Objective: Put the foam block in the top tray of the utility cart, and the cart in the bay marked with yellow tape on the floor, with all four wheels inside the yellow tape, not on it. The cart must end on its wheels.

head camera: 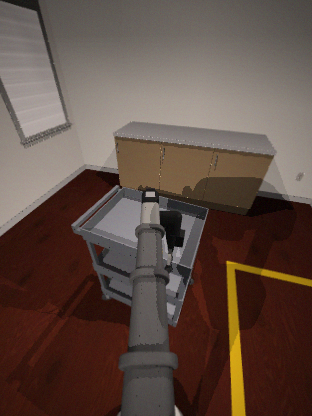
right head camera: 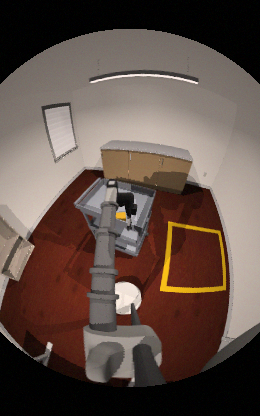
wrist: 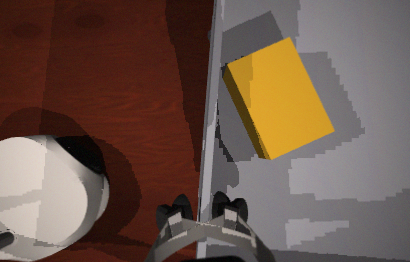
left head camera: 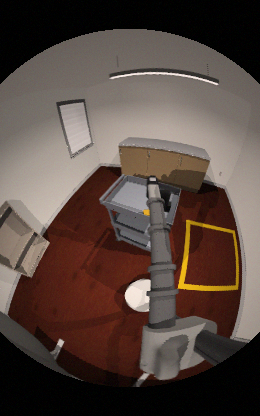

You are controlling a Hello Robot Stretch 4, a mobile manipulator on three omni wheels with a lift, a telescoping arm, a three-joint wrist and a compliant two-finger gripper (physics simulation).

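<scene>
The utility cart (head camera: 200, 230) (left head camera: 125, 206) (right head camera: 150, 200) stands upright, left of the yellow tape bay (head camera: 234, 310) (left head camera: 185, 255) (right head camera: 167, 255) and outside it. The yellow foam block (left head camera: 146, 212) (right head camera: 121, 216) (wrist: 280, 97) lies flat in the cart's top tray, near its side wall; the arm hides it in the head view. My gripper (head camera: 169, 262) (right head camera: 130, 226) (wrist: 201, 208) is at that side wall, one finger on each side of the rim (wrist: 212, 100), and is shut on it. The arm hides the gripper in the left head view.
A low wooden cabinet (head camera: 190, 172) (left head camera: 165, 162) (right head camera: 145, 165) stands against the wall behind the cart. A round white object (left head camera: 137, 295) (right head camera: 128, 298) (wrist: 45, 195) is on the near side of the cart. An open beige box-like unit (left head camera: 20, 245) (right head camera: 15, 255) is at the far left.
</scene>
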